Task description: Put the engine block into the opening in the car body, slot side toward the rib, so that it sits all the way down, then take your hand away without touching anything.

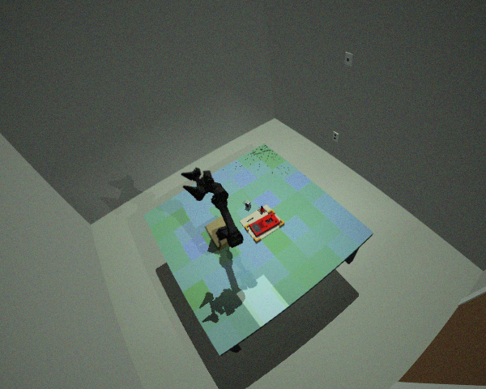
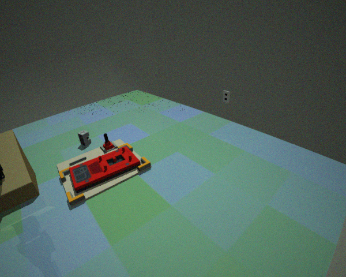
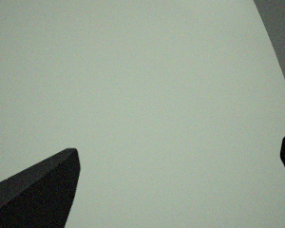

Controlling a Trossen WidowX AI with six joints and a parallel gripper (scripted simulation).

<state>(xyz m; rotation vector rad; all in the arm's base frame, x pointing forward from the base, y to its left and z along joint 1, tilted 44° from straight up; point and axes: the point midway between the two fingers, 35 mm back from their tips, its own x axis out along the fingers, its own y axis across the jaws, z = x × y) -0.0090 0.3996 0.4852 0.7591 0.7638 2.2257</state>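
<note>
The engine block lies 41 cm ahead of my gripper tip, 14 cm to the left of it and 72 cm below it.
</note>
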